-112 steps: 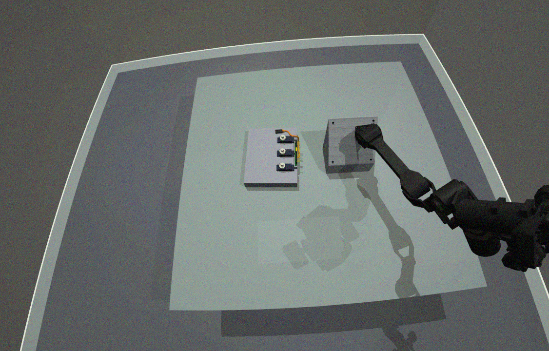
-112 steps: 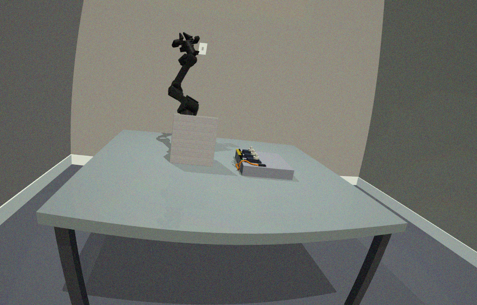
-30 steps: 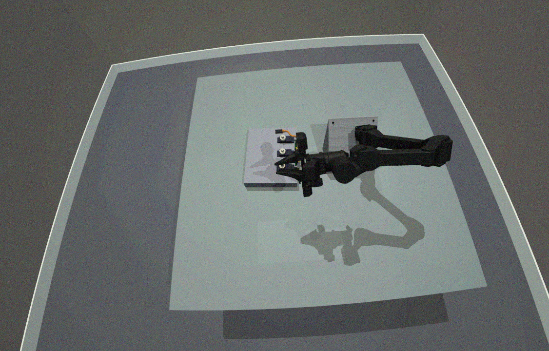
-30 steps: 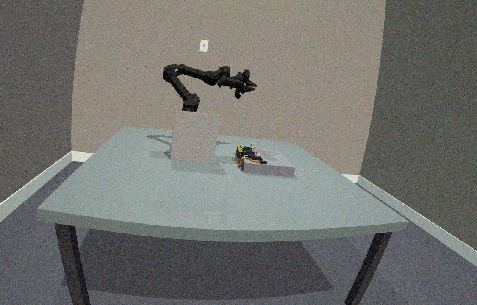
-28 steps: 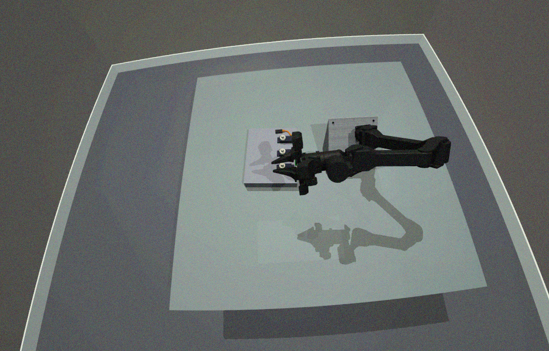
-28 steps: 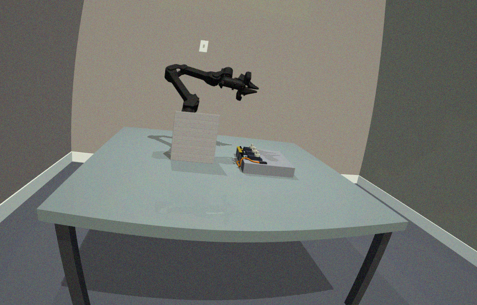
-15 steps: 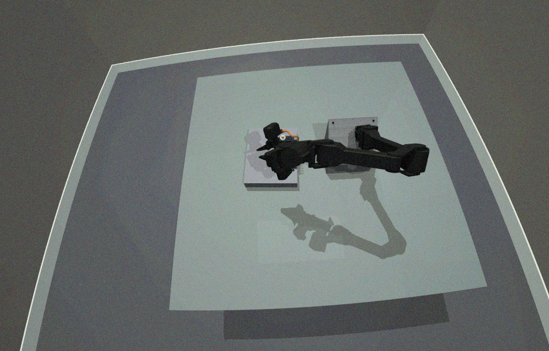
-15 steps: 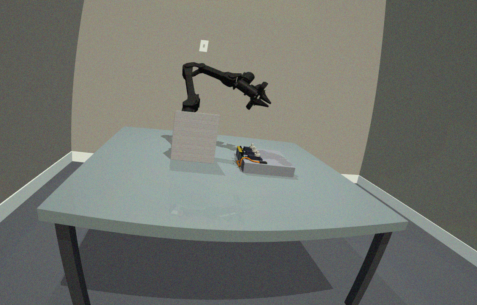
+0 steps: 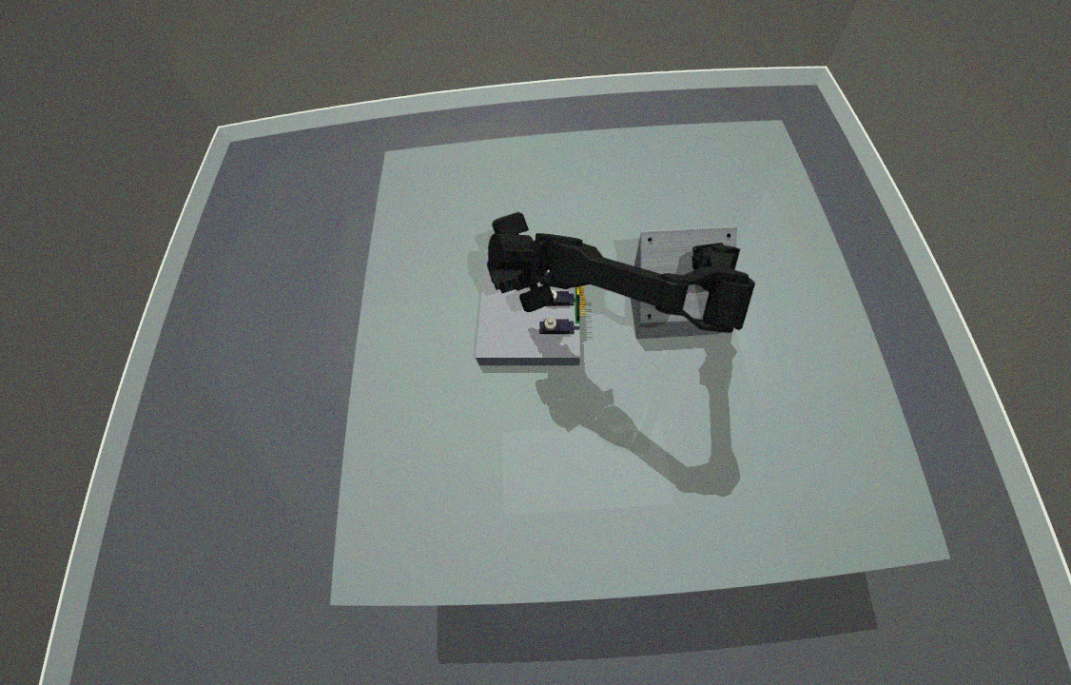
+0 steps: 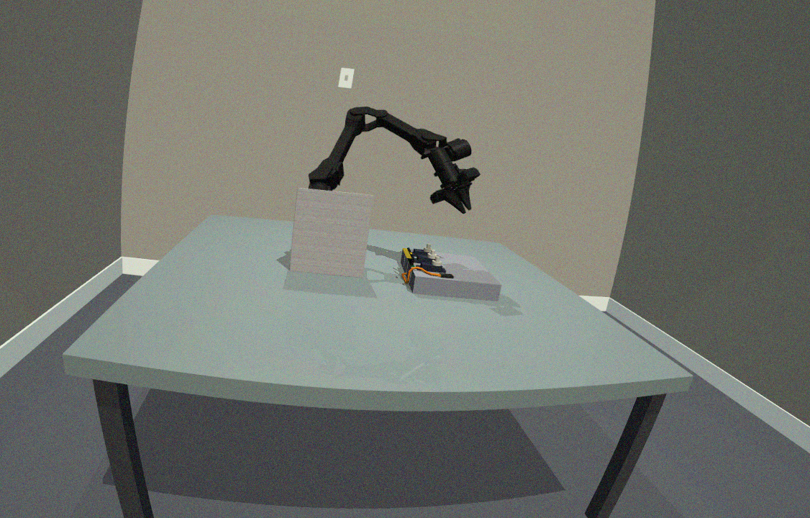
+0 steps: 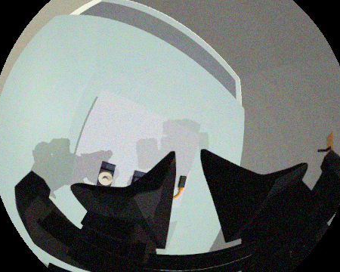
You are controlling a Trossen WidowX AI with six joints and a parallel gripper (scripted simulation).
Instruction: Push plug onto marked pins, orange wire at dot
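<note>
The yellow band is 150 mm behind my gripper tip, 10 mm to the right of it and 140 mm below it. Round my gripper tip: grey printed holder: 10 mm ahead, 20 mm to the right, 190 mm below.
</note>
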